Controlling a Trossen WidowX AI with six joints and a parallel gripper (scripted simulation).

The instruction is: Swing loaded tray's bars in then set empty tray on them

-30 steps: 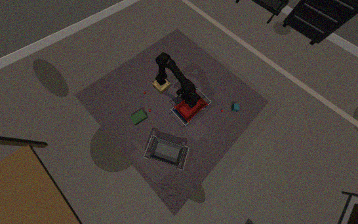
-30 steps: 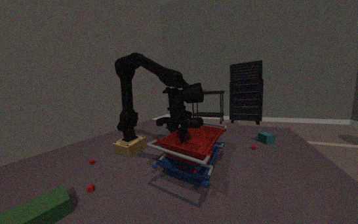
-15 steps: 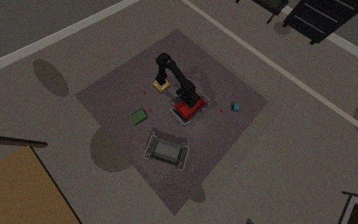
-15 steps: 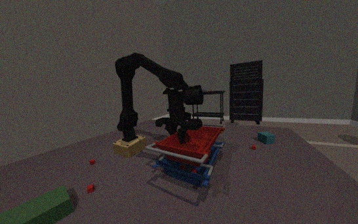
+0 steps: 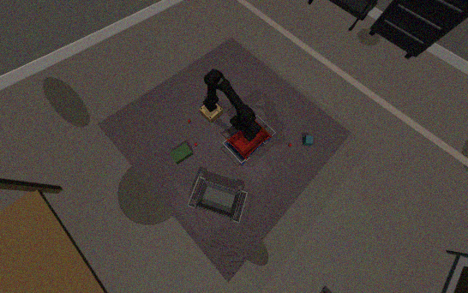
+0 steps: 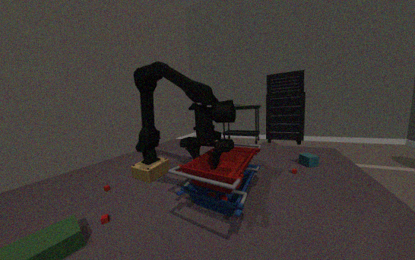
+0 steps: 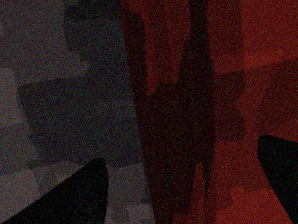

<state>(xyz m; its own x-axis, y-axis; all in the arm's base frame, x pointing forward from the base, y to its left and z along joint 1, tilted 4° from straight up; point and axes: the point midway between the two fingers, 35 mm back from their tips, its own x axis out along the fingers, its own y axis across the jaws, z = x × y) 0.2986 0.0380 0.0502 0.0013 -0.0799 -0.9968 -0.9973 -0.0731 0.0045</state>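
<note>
Right now the red tray is 70 mm ahead of my gripper tip, 30 mm above it and 10 mm to the left of it. The rest, counted from my gripper tip: teal block (370 mm to the left, 320 mm ahead, 60 mm below); green block (390 mm to the right, 140 mm behind, 60 mm below).
</note>
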